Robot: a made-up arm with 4 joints.
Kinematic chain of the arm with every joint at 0, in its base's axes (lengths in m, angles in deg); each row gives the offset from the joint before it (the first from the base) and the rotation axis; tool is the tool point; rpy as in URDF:
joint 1: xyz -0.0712 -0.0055 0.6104 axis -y
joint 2: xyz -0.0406 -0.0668 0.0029 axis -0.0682 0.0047 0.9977
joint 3: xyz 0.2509 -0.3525 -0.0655 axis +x
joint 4: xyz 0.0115 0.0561 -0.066 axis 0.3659 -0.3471 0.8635
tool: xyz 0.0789 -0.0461 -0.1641 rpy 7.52 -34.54 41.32
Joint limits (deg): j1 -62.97..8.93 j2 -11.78..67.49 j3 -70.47..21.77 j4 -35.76..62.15
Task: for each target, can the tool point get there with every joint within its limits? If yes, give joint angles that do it. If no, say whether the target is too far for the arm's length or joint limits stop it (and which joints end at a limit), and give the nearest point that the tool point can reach.
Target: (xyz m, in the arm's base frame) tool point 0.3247 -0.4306 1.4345
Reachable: no: too far | nearest point 0.4424 -0.3950 0.6191 | short by 0.825 m
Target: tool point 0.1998 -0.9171 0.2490
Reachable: no: too far | nearest point 0.1095 -0.6679 0.3694 | short by 0.291 m
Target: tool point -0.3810 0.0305 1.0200
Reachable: no: joint limits stop it (at a limit: joint 1, joint 2, joint 3, joint 4) | nearest point -0.1228 0.2030 0.3269 | short by 0.760 m
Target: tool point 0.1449 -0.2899 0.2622
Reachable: yes | joints -21.31 -2.06 6.30 46.06
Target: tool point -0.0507 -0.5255 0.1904
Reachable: yes | joints -48.95 2.35 -36.46 6.88
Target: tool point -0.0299 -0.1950 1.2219
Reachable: no: joint limits stop it (at a limit: joint 1, joint 3, joint 4) | nearest point 0.2495 -0.2623 0.4908 | short by 0.786 m
